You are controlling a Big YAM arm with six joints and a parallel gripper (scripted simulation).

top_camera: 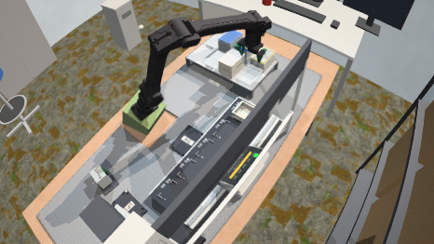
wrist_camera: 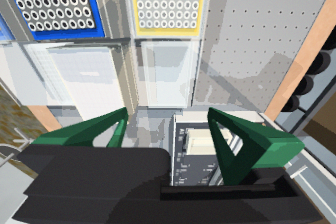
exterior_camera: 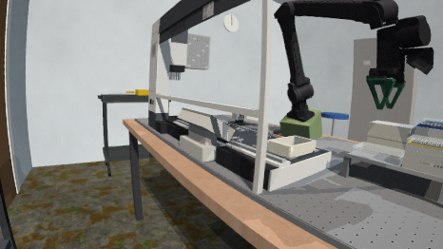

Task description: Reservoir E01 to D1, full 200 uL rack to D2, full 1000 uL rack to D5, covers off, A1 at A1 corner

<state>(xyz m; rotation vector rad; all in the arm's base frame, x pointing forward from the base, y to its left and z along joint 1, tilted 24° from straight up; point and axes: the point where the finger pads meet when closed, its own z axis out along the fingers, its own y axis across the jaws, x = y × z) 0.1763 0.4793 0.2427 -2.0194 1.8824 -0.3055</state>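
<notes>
The blue tip rack lies 12 cm to the left of my hand, 12 cm behind it and 7 cm below it. The rest, counted from my hand: yellow tip rack: 13 cm to the left, 9 cm below, 1 cm behind; white sealed block: 11 cm behind, 8 cm below, 1 cm to the right; grey shelf: 17 cm behind, 14 cm below, 5 cm to the left.
</notes>
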